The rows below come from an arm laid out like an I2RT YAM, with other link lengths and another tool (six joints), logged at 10 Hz.
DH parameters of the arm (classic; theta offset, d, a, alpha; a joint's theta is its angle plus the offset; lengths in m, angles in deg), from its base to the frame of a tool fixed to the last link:
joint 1: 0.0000 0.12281 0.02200 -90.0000
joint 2: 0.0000 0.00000 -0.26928 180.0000
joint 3: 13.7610 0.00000 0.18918 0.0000
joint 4: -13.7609 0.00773 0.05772 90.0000
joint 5: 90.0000 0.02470 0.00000 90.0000
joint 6: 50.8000 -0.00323 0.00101 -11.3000
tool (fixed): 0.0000 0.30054 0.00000 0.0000
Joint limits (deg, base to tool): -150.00..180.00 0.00..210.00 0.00..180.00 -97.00..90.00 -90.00..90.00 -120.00..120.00
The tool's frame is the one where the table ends.
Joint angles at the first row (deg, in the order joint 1, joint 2, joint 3, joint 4, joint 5, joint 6):
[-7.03 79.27 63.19 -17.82 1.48 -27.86]
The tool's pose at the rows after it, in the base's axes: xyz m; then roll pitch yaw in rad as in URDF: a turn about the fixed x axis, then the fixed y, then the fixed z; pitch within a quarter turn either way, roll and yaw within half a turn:
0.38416, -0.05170, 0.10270, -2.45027, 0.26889, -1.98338
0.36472, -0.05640, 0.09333, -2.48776, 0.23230, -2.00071
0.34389, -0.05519, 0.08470, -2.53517, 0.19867, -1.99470
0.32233, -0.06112, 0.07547, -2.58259, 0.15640, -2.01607
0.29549, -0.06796, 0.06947, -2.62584, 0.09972, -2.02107
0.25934, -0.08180, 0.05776, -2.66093, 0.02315, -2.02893
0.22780, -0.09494, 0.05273, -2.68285, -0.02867, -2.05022
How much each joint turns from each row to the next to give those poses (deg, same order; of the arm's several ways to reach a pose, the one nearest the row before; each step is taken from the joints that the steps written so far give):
[0.00 -0.52 -0.61 -3.53 2.04 -0.70]
[0.00 -1.31 -0.70 -3.15 1.22 -0.80]
[0.00 -1.15 0.00 -4.14 0.00 -1.40]
[0.00 -0.70 0.00 -3.95 1.58 -0.53]
[0.00 -1.66 0.00 -4.83 1.68 -1.57]
[-0.61 -3.51 -3.42 -3.00 2.55 -2.47]
[-1.68 -3.69 -2.29 -3.17 1.67 -1.84]

